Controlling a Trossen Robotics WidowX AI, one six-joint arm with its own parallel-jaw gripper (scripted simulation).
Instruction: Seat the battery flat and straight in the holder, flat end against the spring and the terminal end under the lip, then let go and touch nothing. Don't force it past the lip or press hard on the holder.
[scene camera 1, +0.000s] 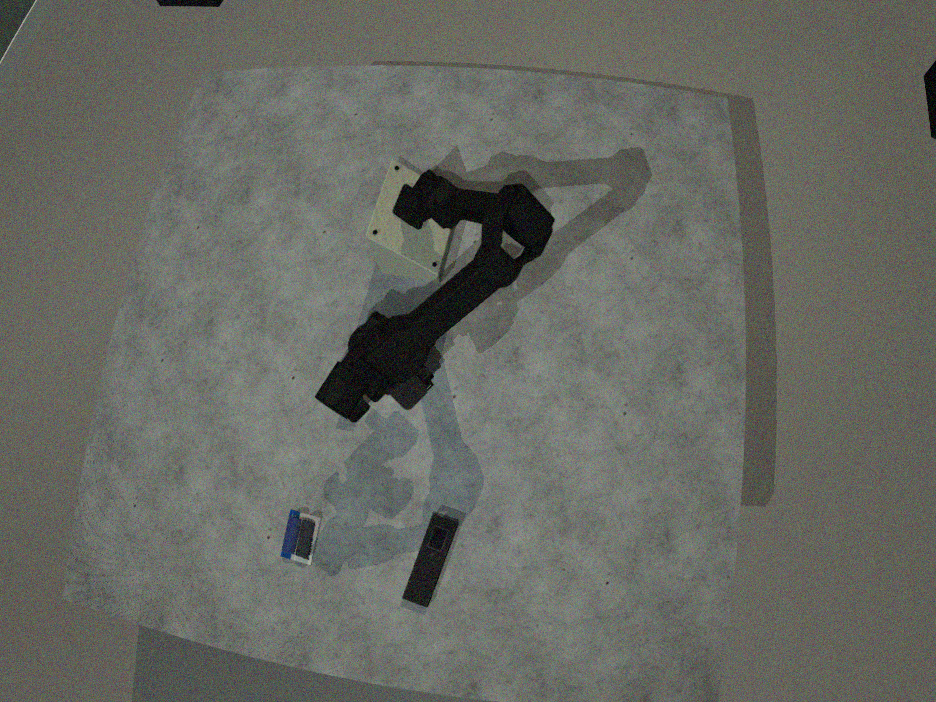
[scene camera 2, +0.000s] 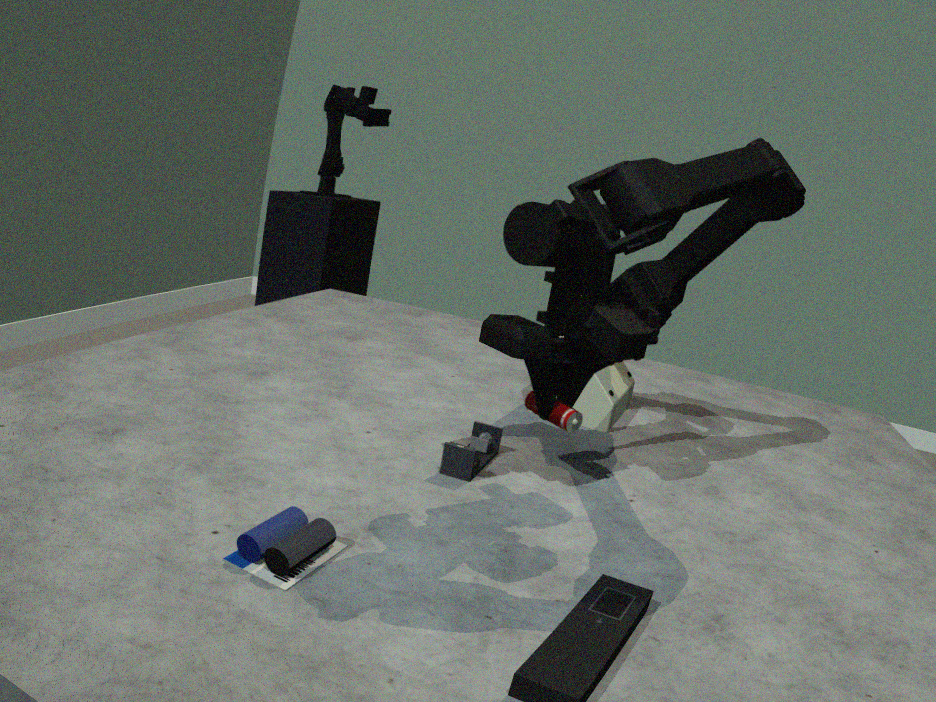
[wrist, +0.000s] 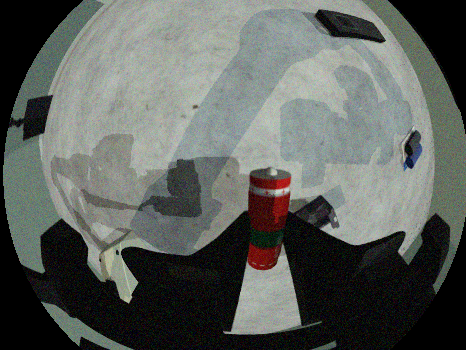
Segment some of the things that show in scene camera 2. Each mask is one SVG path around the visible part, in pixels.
My gripper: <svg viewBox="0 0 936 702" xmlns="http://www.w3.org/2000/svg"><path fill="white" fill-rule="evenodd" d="M611 275L596 274L573 268L554 268L554 271L546 271L544 281L552 283L547 310L537 310L536 315L537 321L543 323L544 326L519 315L491 314L483 321L479 342L512 358L524 359L533 386L533 395L538 414L543 420L549 419L555 399L573 407L583 389L596 372L615 363L621 363L624 360L634 359L639 361L644 359L647 345L657 344L661 314L653 307L641 307L635 311L621 305L621 292L618 290L618 287L610 285Z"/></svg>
A battery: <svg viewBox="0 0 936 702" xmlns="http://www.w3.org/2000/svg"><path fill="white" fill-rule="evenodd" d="M555 399L553 409L547 421L563 430L565 429L569 432L577 431L582 423L582 413ZM532 391L527 396L525 405L527 409L539 415L533 395L534 391Z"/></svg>
